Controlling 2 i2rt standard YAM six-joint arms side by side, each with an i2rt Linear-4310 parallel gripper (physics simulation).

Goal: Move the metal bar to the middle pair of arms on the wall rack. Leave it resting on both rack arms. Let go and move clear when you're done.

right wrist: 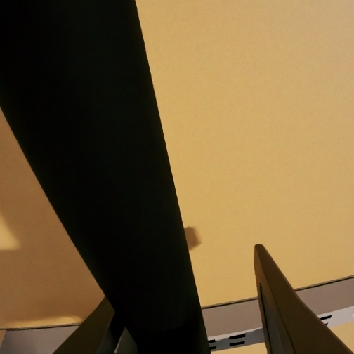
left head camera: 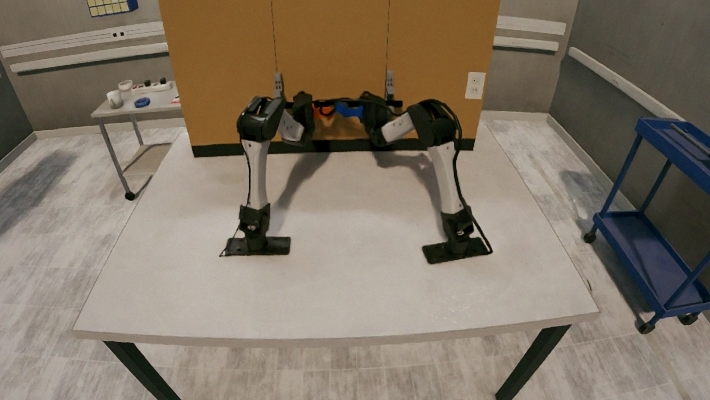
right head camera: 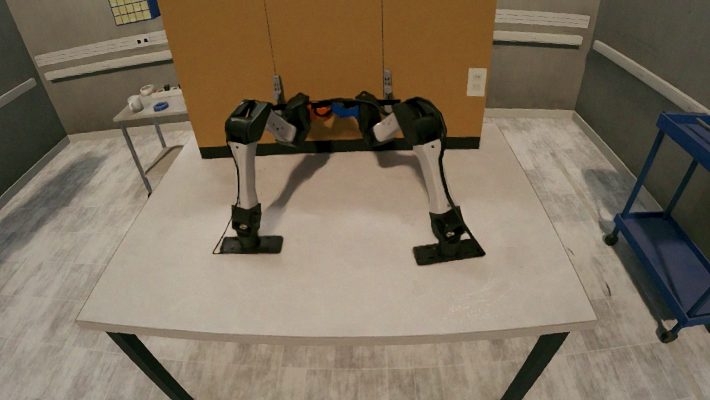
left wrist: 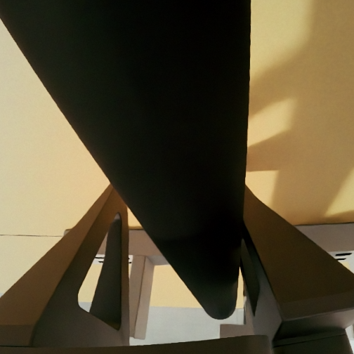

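The black metal bar (left head camera: 398,103) (right head camera: 394,102) (left wrist: 175,100) (right wrist: 110,165) lies level in front of the grey wall rack brackets (left head camera: 390,82) (right head camera: 387,82), near their lower part. The head views do not show clearly how it touches the rack arms. My left gripper (left wrist: 170,180) is open around the bar, whose right edge is at or close to the right finger in the left wrist view. My right gripper (right wrist: 198,256) is open around the bar, with a gap to the finger on the right in that view. My arms hide both grippers' fingers in the head views.
Behind the bar stands an orange-brown panel (left head camera: 325,45) (right head camera: 325,45). Orange (left head camera: 322,111) (right head camera: 319,112) and blue (left head camera: 350,110) (right head camera: 346,110) parts show between my wrists. A side table (left head camera: 107,111) is at left and a blue cart (left head camera: 630,250) at right.
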